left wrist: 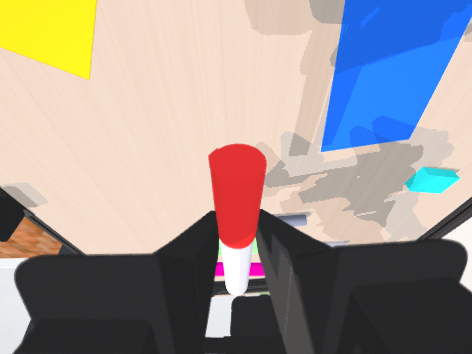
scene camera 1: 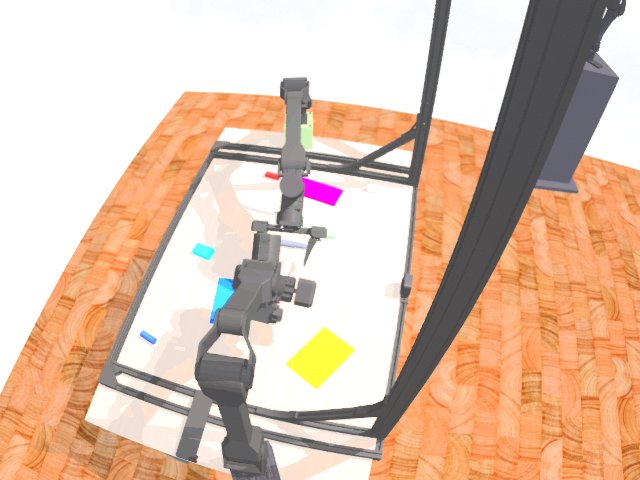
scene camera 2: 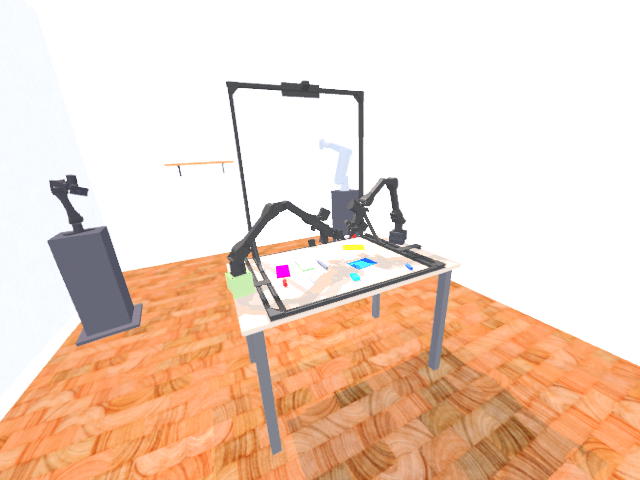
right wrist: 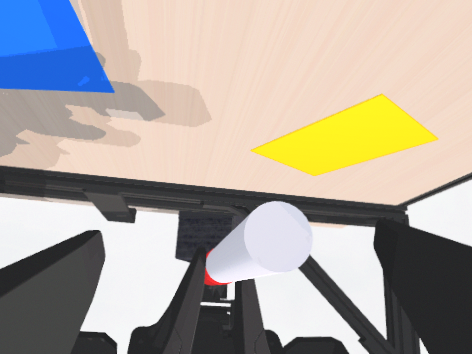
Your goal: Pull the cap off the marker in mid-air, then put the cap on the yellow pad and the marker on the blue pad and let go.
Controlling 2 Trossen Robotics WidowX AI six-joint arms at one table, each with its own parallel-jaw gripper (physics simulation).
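Frame: origin at the left arm's base, x left, y back, z up, level; metres.
Where they show: left gripper, fingertip midpoint: (left wrist: 236, 218) (scene camera 2: 348, 237); right gripper, fingertip midpoint: (left wrist: 242, 268) (scene camera 1: 285, 264) (scene camera 2: 340, 238) (right wrist: 240, 239); left arm's base, origin of the base link: (scene camera 1: 251, 463) (scene camera 2: 398, 230); right arm's base, origin of the base link: (scene camera 2: 238, 273).
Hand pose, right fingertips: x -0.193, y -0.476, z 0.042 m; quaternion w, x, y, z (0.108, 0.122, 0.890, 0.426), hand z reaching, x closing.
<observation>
Each offset is from my right fingertips to the top centre of the thing.
The marker has a red cap {dx +0.037, dy +0.081, dz +0.012 m} (left wrist: 237, 200) and a white body {dx +0.016, dy +0.039, dz +0.012 m} (left wrist: 236, 270) (right wrist: 278, 236). My left gripper (left wrist: 236, 218) is shut on the red part and holds the marker above the table. My right gripper (right wrist: 240, 239) is open, facing the left one. The white body's free end shows between its spread fingers in the right wrist view, not gripped. The yellow pad {dx -0.033, dy +0.215, dz -0.129 m} (scene camera 1: 320, 357) (scene camera 2: 353, 247) (left wrist: 45, 35) (right wrist: 345, 135) and the blue pad {dx +0.159, dy -0.003, dz -0.129 m} (scene camera 1: 223, 294) (left wrist: 395, 90) (right wrist: 40, 65) lie flat on the table. In scene camera 1 my left arm partly hides the blue pad and the marker.
A cyan block {dx +0.221, dy -0.193, dz -0.115 m} (scene camera 1: 203, 251) (left wrist: 432, 180) lies near the blue pad. A small blue cylinder {dx +0.417, dy +0.067, dz -0.109 m} (scene camera 1: 147, 337) is at lower left. A magenta pad {dx -0.171, dy -0.347, dz -0.122 m} (scene camera 1: 323, 192), a small red piece {dx -0.044, dy -0.450, dz -0.109 m} (scene camera 1: 271, 176) and a grey pen {dx -0.033, dy -0.156, dz -0.111 m} (scene camera 1: 294, 243) lie toward the right arm. Dark rails edge the table.
</observation>
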